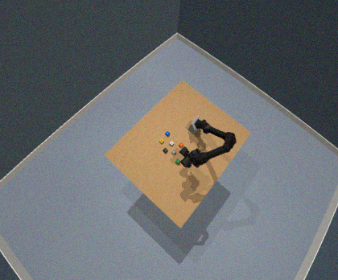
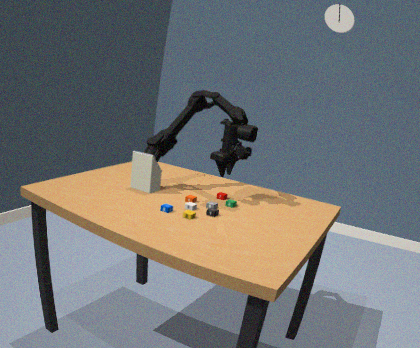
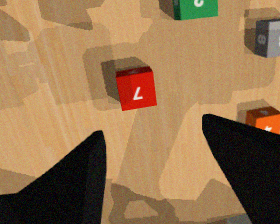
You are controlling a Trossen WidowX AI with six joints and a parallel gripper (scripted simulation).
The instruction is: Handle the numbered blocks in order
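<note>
The grey block lies 20 mm ahead of my gripper tip, 140 mm to the right of it and 90 mm below it. From my gripper tip the other things lie so: orange block: 80 mm behind, 130 mm to the right, 90 mm below; then green block: 60 mm ahead, 60 mm to the right, 90 mm below; then red block: 90 mm below.
</note>
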